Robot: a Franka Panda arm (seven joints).
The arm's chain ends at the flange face. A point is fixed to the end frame.
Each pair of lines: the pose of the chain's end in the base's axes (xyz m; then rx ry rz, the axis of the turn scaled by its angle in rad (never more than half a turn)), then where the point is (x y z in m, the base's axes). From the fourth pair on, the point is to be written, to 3 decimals.
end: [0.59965, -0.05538, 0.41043, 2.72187, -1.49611, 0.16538]
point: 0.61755 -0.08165 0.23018
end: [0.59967, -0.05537, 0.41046, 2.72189, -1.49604, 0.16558]
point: 0.61759 -0.08165 0.23021
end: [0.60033, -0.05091, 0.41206, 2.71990, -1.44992, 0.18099]
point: 0.61849 -0.08145 0.23251
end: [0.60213, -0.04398, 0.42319, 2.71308, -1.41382, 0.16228]
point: 0.617 -0.077 0.244
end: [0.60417, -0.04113, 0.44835, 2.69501, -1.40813, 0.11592]
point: 0.612 -0.075 0.269
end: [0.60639, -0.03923, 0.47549, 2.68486, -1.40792, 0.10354]
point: 0.612 -0.074 0.296
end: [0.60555, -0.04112, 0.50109, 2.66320, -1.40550, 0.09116]
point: 0.608 -0.079 0.322
